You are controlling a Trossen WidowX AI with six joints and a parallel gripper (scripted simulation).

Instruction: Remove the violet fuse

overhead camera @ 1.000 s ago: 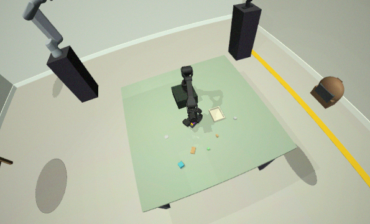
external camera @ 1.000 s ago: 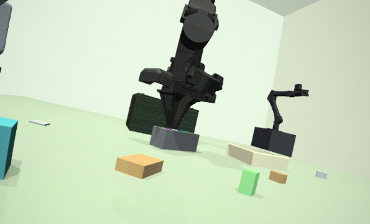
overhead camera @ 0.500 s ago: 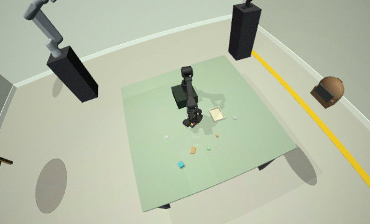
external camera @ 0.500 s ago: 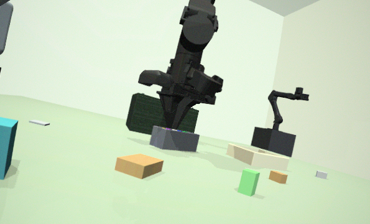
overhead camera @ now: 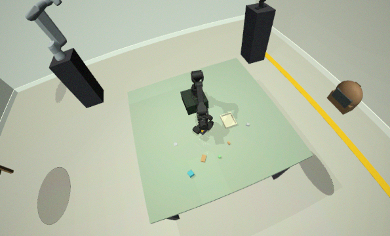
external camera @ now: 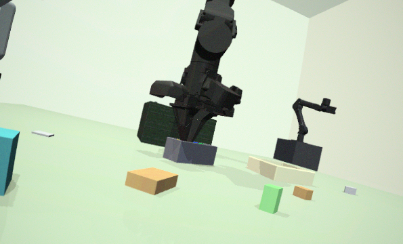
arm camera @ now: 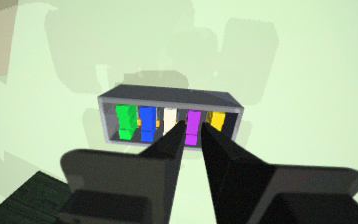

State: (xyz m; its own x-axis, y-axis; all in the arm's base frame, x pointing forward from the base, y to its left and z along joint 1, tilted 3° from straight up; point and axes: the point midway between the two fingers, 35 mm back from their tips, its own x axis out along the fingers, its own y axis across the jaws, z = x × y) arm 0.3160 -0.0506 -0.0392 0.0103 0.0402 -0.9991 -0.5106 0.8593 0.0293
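My gripper tip is 23 cm to the right of the cream tray, 3 cm above it and 1 cm past it.
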